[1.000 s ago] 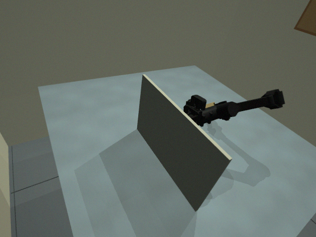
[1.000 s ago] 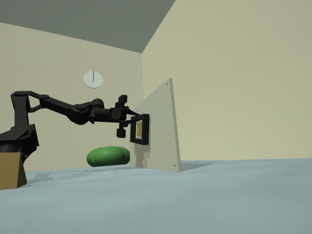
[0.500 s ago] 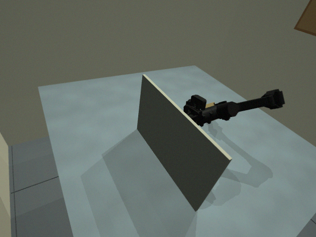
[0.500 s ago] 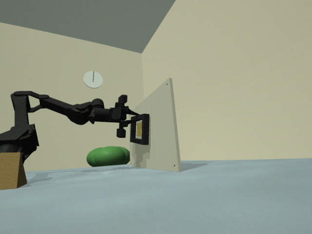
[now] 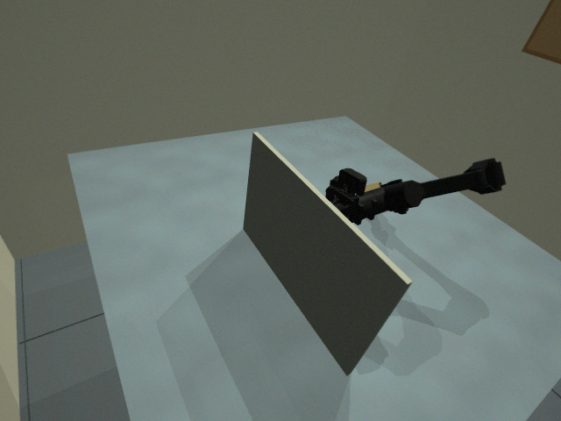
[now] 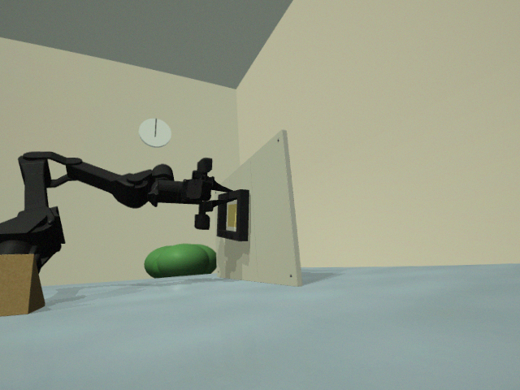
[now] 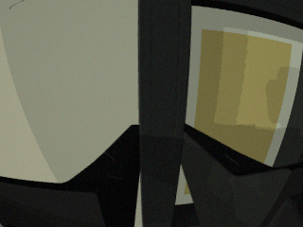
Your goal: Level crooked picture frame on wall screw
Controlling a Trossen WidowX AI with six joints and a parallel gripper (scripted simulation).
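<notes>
My gripper tip is 5 cm above the picture frame and 1 cm to the right of it. The rest, counted from my gripper tip: wall panel: 7 cm below, 2 cm ahead, 1 cm to the right.
</notes>
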